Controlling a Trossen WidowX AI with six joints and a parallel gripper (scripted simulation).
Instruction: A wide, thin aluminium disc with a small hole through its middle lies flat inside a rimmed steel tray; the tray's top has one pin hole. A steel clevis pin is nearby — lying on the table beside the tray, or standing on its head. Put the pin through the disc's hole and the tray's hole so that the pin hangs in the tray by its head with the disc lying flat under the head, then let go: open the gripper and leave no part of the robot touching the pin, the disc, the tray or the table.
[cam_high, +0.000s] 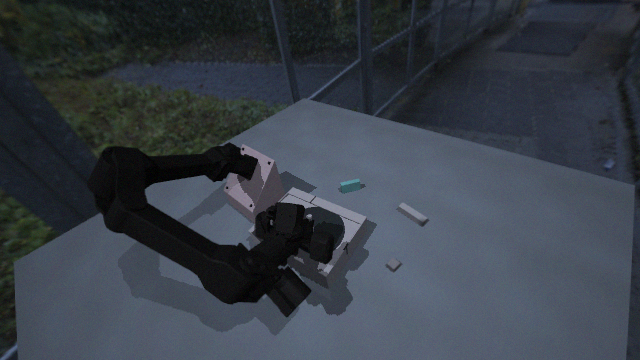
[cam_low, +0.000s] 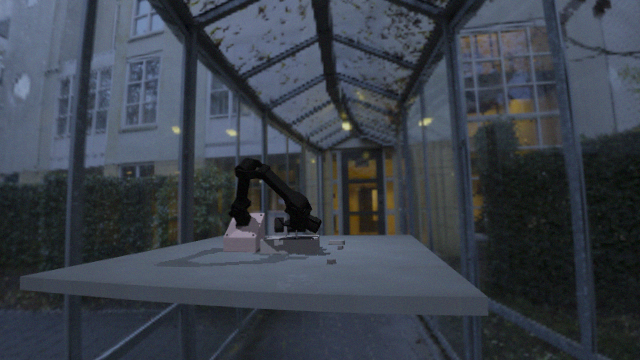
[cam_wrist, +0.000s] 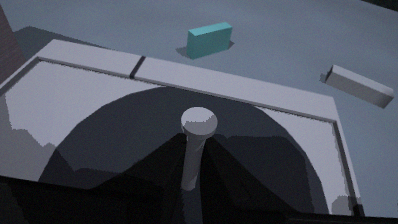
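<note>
Right now the rimmed steel tray is 20 mm behind my gripper tip and 50 mm below it. The rest, counted from my gripper tip: dark aluminium disc 30 mm below; teal block 40 mm behind, 210 mm to the left, 70 mm below; steel clevis pin 10 mm below.
</note>
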